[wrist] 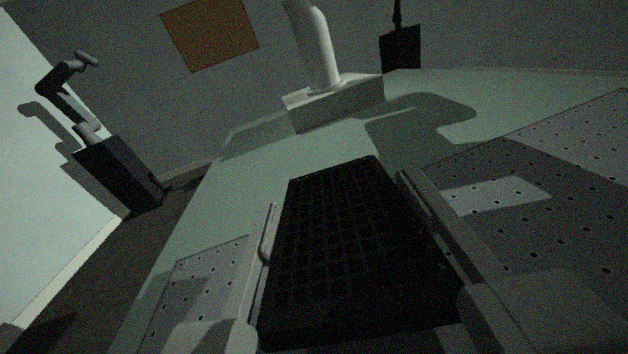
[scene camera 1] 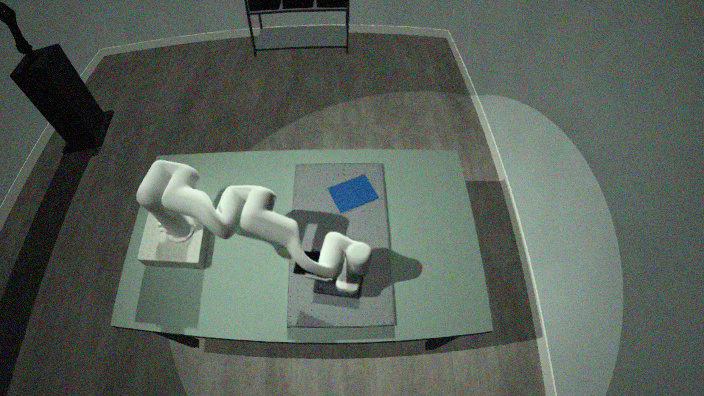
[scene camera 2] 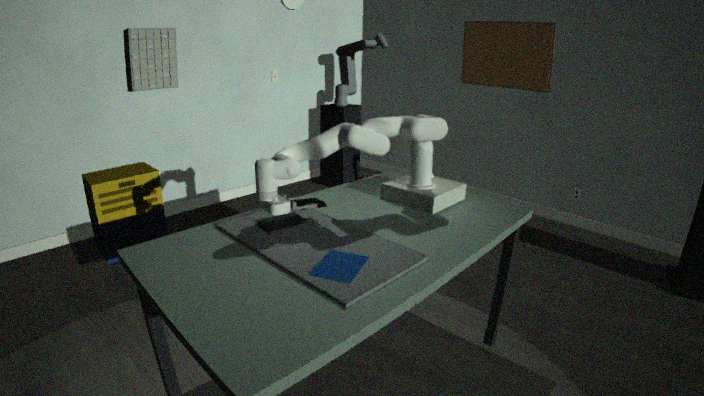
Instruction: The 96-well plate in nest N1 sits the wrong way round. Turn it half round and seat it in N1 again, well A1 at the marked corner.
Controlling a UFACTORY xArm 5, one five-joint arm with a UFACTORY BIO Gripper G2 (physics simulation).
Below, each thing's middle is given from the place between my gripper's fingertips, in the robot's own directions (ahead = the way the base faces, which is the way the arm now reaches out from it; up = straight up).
Now: hand 20 mm short of the black 96-well plate [wrist: 351,260], 10 mm to the left of it and 10 mm above it. Round my hand: flat blue rectangle [scene camera 2: 340,266] (300 mm to the left, 210 mm ahead, 70 mm below).
